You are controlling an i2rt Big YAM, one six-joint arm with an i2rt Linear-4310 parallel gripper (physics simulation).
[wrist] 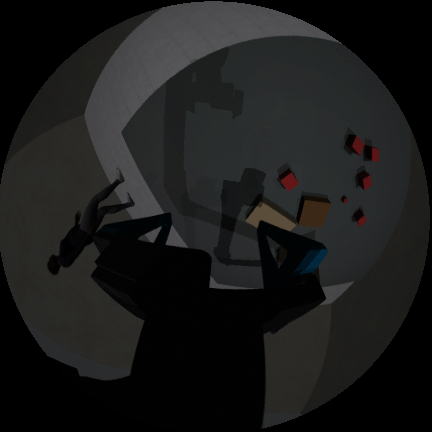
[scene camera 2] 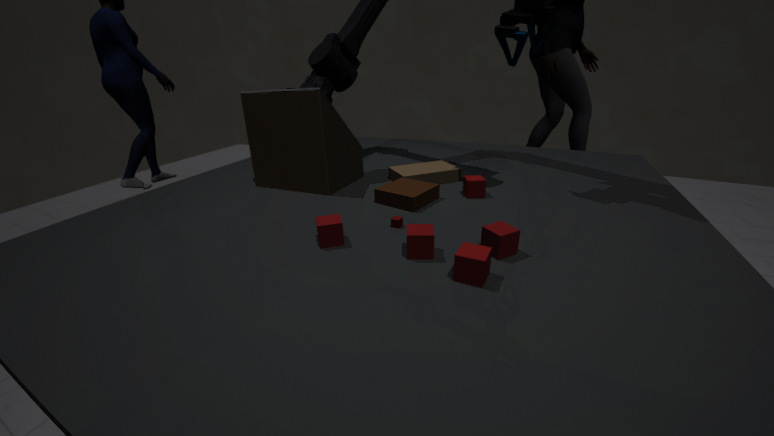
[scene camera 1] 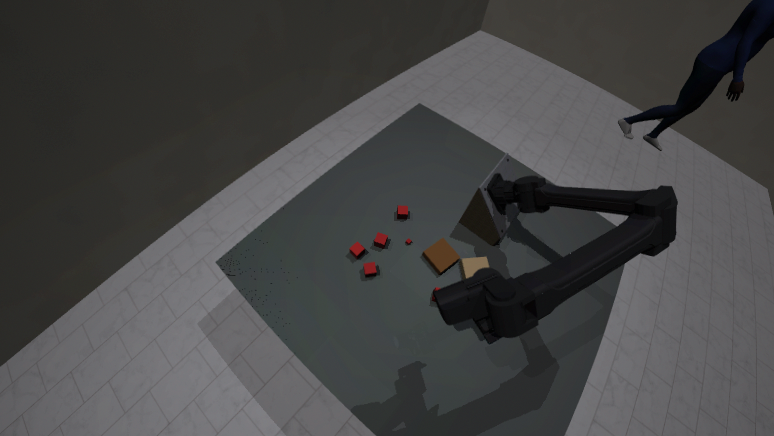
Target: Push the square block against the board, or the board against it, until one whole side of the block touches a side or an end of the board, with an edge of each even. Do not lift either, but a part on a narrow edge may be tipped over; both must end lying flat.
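Frame: origin at the arm's base, x down, y right, z back, level; centimetres.
Where they show: gripper, fingertip midpoint: (wrist: 214,221) (scene camera 2: 524,59) (scene camera 1: 481,319); arm's base, origin of the base link: (scene camera 2: 308,110) (scene camera 1: 497,192).
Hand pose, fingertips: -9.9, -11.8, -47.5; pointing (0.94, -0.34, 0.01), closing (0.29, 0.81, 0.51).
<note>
Each offset is from my fingertips to the centre of the thing, as dx, dy, dz.
The brown square block @(+27.1, +16.7, +21.8) (scene camera 1: 440,255) (scene camera 2: 406,190) (wrist: 314,211) lies flat. The tan board @(+27.1, +0.8, +22.1) (scene camera 1: 475,265) (scene camera 2: 425,172) (wrist: 270,216) also lies flat, turned at an angle to it. A corner of the block is very close to the board's near end corner; whether they touch I cannot tell. No whole side of the block lies along the board. My gripper (scene camera 2: 526,58) (wrist: 214,221) is open and empty, raised high above the table. In scene camera 1 the arm hides its fingers and part of the board. In the wrist view one fingertip overlaps the board's edge.
A red cube @(+26.6, +9.7, +8.4) (scene camera 1: 436,295) (scene camera 2: 474,187) (wrist: 288,180) sits near the board and block. A tiny red cube @(+27.8, +30.0, +19.8) (scene camera 1: 408,241) (scene camera 2: 397,222) (wrist: 344,199) and several larger red cubes lie beyond the block. A tall wedge-shaped box (scene camera 1: 479,219) (scene camera 2: 289,140) stands beside them, with a dark arm attached behind it.
</note>
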